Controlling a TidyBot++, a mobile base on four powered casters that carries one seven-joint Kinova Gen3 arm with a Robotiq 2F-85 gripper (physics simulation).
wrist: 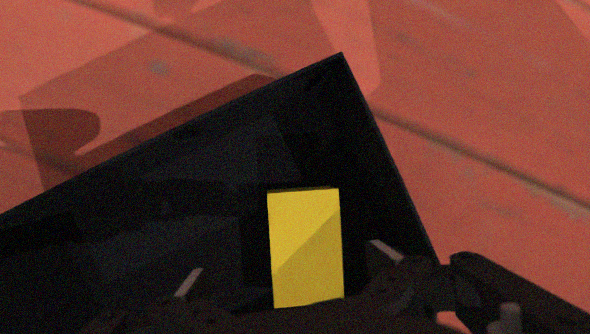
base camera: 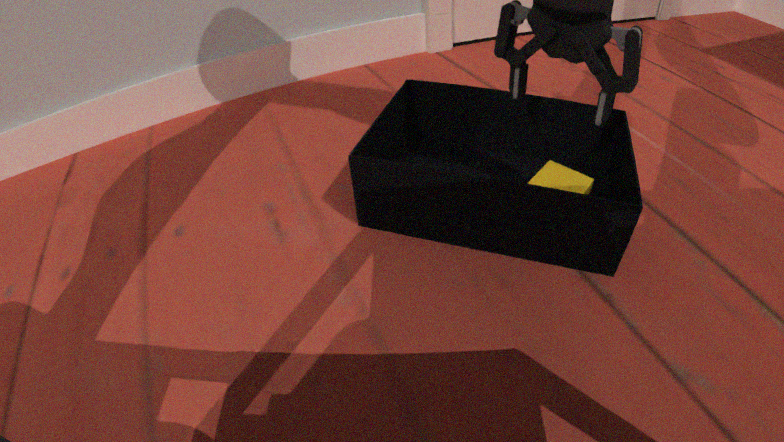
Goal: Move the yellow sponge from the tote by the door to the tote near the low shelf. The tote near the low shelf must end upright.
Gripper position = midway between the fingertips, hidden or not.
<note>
In view: the gripper [base camera: 557, 109], a yellow sponge [base camera: 553, 175] and a tote [base camera: 450, 163].
The yellow sponge also shows in the wrist view [wrist: 304, 223]. The gripper is seen too in the wrist view [wrist: 290, 271].
</note>
